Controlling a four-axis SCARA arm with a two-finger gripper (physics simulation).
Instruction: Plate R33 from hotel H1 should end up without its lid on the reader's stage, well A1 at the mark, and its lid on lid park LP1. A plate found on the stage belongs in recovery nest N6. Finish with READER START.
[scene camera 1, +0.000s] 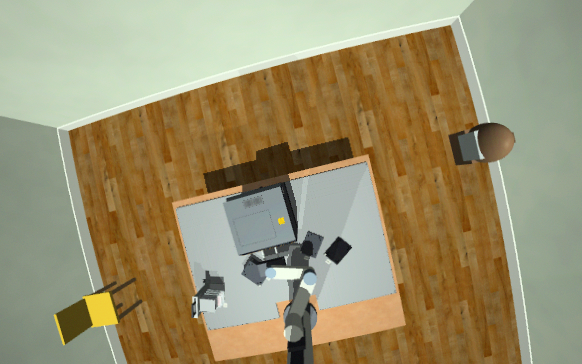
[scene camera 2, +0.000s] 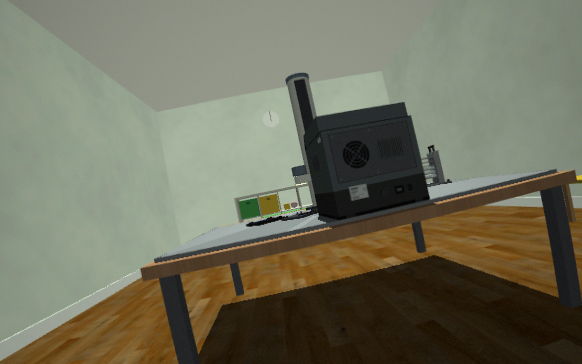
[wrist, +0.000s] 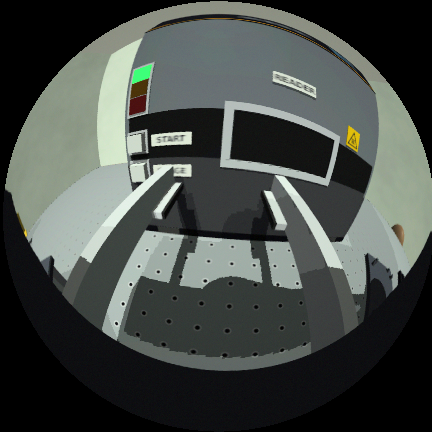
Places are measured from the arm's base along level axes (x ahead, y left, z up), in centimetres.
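Pixels of known places: gripper, fingertip midpoint: (wrist: 222, 178).
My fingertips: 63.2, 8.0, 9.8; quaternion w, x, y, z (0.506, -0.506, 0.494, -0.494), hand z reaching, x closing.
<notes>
Ahead of a thing's pixels: the offset from my fingertips to its top centre, as dx, dy, dz. "spot": to the spot under its first point. Level surfaces: height alone.
The grey reader @[+18.7, -5.1, +26.4] (scene camera 1: 287, 232) (scene camera 2: 372, 172) (wrist: 210, 70) stands on the table. In the wrist view its green lamp @[+1.3, +8.7, +12.4] (wrist: 142, 74) is lit. The START button @[+1.2, +8.7, +4.1] (wrist: 135, 143) is at the left of its front, above a second button @[+1.2, +8.7, +0.9] (wrist: 138, 172) whose label is partly covered by a finger. The framed opening @[spot: +1.7, +0.0, +3.5] (wrist: 227, 135) is dark inside; no stage or plate shows there. My gripper (scene camera 1: 274, 251) (wrist: 222, 178) is in front of the reader, empty, its fingers at their narrow setting with a gap between them. A rack holding pale plates @[spot: -31.0, +48.1, +7.3] (scene camera 1: 207, 304) stands at the left; its label and R33 cannot be read.
A grey holder @[-20.9, +14.5, -1.5] (scene camera 1: 255, 271) lies left of the gripper. Another grey holder @[-11.4, -28.8, -6.5] (scene camera 1: 315, 241) and a black one @[-19.8, -46.0, -6.7] (scene camera 1: 338, 250) lie to the right; their labels are unreadable. The arm's column (scene camera 2: 295, 95) rises behind the reader. A yellow chair (scene camera 1: 101, 309) stands beside the table @[dz -9.7] (scene camera 1: 360, 317).
</notes>
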